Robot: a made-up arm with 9 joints. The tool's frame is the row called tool. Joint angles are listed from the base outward.
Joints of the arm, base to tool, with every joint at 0 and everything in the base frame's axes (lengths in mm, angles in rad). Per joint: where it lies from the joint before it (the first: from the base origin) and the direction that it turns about. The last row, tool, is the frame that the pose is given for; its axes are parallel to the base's.
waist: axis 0 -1 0 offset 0.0 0.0 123.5
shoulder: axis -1 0 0 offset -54.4 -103.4 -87.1
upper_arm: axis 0 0 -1 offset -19.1 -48.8 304.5
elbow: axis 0 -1 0 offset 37.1 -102.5 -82.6
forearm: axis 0 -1 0 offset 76.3 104.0 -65.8
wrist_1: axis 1 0 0 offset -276.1 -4.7 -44.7
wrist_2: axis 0 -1 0 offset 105.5 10.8 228.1
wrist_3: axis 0 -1 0 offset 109.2 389.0 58.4
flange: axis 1 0 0 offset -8.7 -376.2 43.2
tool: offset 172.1 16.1 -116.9
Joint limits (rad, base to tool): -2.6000..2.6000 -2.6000..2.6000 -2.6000..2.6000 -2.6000..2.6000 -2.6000..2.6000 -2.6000..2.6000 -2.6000..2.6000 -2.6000..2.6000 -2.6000..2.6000
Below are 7 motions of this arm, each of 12 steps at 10 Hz.
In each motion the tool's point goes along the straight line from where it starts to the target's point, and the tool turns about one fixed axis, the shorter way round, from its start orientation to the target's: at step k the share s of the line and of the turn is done. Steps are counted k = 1, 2, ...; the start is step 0. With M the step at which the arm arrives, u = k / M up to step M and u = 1 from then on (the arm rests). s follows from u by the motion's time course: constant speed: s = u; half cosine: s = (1 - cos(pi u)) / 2; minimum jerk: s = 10 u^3 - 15 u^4 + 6 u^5.
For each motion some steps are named. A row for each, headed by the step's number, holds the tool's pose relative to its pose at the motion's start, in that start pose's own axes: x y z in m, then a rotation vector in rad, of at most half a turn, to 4 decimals.
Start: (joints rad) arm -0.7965 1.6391 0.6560 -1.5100 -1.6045 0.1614 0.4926 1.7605 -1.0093
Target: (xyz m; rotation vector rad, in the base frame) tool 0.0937 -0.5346 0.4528 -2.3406 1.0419 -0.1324
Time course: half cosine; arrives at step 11
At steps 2, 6, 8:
2: 0.0096 0.0068 -0.0158 0.0198 -0.0145 0.0071
6: 0.0694 0.0491 -0.1138 0.1425 -0.1041 0.0509
8: 0.1005 0.0711 -0.1649 0.2065 -0.1509 0.0737

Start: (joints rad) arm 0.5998 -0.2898 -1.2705 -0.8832 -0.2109 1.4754 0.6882 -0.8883 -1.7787
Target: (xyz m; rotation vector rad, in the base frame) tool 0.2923 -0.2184 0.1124 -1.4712 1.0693 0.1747
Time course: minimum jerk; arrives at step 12
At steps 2, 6, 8, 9, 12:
2: 0.0036 0.0010 0.0005 0.0082 0.0457 -0.0096
6: 0.0509 0.0144 0.0067 0.1151 0.6444 -0.1347
8: 0.0805 0.0227 0.0105 0.1819 1.0184 -0.2129
9: 0.0913 0.0257 0.0119 0.2064 1.1554 -0.2415
12: 0.1019 0.0287 0.0133 0.2303 1.2889 -0.2694

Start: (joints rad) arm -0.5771 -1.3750 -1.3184 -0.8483 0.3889 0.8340 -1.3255 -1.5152 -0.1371
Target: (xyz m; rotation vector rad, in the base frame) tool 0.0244 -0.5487 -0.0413 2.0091 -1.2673 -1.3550
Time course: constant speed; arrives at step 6
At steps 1, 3, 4, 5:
1: -0.0202 0.0138 -0.0235 0.0726 0.1817 -0.0120
3: -0.0606 0.0415 -0.0706 0.2178 0.5452 -0.0360
4: -0.0808 0.0553 -0.0942 0.2904 0.7270 -0.0480
5: -0.1010 0.0692 -0.1177 0.3630 0.9087 -0.0600

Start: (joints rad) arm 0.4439 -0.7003 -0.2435 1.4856 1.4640 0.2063 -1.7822 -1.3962 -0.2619
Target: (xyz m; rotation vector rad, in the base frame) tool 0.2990 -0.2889 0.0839 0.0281 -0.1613 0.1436
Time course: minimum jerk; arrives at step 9
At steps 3, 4, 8, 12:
3: -0.0166 -0.0293 -0.0278 -0.0209 0.0466 -0.0444
4: -0.0315 -0.0555 -0.0526 -0.0395 0.0880 -0.0840
8: -0.0784 -0.1382 -0.1311 -0.0984 0.2193 -0.2092
12: -0.0793 -0.1398 -0.1326 -0.0995 0.2218 -0.2117

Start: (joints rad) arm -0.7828 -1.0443 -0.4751 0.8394 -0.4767 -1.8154 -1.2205 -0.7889 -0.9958
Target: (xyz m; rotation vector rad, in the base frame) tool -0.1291 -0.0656 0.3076 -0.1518 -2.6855 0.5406
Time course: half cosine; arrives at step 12
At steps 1, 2, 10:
1: -0.0030 0.0031 -0.0002 0.0093 0.0185 0.0135
2: -0.0119 0.0122 -0.0009 0.0366 0.0726 0.0530
10: -0.1658 0.1695 -0.0127 0.5098 1.0107 0.7382

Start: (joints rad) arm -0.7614 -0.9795 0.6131 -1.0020 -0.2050 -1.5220 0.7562 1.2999 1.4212
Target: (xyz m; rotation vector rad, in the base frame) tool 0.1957 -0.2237 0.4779 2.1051 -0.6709 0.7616
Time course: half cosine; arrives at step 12
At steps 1, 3, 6, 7, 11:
1: -0.0021 0.0026 0.0006 -0.0021 0.0008 0.0083
3: -0.0180 0.0220 0.0050 -0.0179 0.0071 0.0717
6: -0.0614 0.0750 0.0171 -0.0612 0.0244 0.2449
7: -0.0773 0.0944 0.0215 -0.0771 0.0307 0.3083
11: -0.1207 0.1475 0.0336 -0.1204 0.0479 0.4815

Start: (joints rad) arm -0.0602 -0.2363 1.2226 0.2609 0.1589 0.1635 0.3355 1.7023 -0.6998
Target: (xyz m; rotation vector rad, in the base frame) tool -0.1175 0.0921 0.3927 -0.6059 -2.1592 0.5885
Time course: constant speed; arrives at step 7
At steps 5, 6, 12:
5: -0.0274 -0.0582 0.2344 1.3492 -0.2335 -0.1181
6: -0.0329 -0.0699 0.2813 1.6190 -0.2802 -0.1418
12: -0.0384 -0.0815 0.3282 1.8888 -0.3269 -0.1654

